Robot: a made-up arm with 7 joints.
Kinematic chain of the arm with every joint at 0, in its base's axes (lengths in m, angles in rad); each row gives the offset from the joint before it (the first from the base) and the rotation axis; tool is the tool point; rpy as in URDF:
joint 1: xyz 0 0 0.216 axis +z
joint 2: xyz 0 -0.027 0.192 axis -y
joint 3: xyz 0 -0.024 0.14 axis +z
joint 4: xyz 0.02 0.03 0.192 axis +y
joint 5: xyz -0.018 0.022 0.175 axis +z
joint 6: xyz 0 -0.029 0.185 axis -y
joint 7: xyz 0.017 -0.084 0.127 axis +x
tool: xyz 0 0 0 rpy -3.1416 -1.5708 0
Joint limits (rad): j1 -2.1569..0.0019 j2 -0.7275..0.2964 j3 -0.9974..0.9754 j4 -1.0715..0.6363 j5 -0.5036..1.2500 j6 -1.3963..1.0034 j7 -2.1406..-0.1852
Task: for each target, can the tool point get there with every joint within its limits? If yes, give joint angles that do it. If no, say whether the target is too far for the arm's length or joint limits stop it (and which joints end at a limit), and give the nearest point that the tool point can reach.
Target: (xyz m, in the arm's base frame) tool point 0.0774 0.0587 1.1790
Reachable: yes | joints -1.7380 -0.1819 -0.7808 -0.5542 -0.0969 -0.1273 -1.6520
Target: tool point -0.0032 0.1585 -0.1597
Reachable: no: joint limits stop it (at a limit: joint 2, joint 4, joint 5, joint 6) | nearest point -0.0108 0.5366 0.6678 | short by 0.910 m
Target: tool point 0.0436 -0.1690 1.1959
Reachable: yes | joints -1.1012 -0.0910 0.7777 0.3366 -0.0215 0.7898 -1.2736
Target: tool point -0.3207 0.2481 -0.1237
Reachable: no: joint limits stop it (at a limit: joint 2, joint 4, joint 5, joint 6) | nearest point -0.4295 0.3323 0.6657 | short by 0.801 m
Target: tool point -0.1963 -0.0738 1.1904
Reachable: yes | joints -1.9577 -0.2043 0.6135 -0.0778 0.2225 0.6865 -0.4213
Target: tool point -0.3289 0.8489 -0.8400
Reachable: no: too far | nearest point -0.1981 0.5113 0.6658 | short by 1.549 m
